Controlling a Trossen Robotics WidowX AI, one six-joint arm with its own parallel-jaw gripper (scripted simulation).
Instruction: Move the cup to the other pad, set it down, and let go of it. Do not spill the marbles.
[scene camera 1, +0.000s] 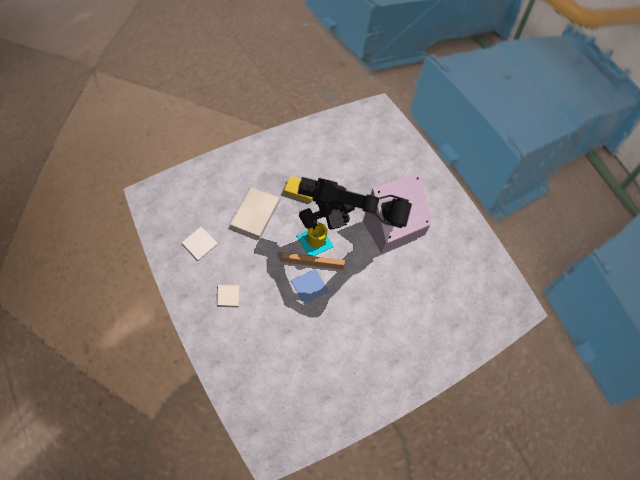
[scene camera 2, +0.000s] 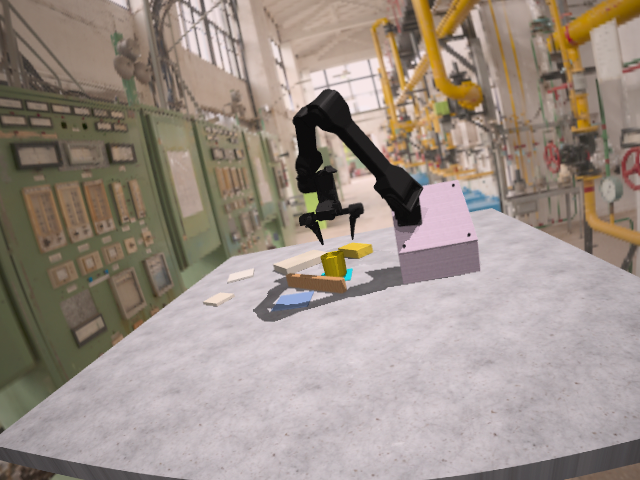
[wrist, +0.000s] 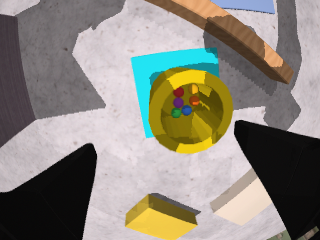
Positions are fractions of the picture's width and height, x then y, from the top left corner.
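Scene:
I can see my own gripper in scene camera 1 (0.51, 0.47), and it is there in scene camera 2 (0.53, 0.51) and in the wrist view (0.52, 0.58) too. Then there is a cream slab, visible in scene camera 1 (0.39, 0.46). Scene camera 2 also gives me a look at the slab, in scene camera 2 (0.49, 0.54), and so does my wrist, with the slab in the wrist view (0.77, 0.83).

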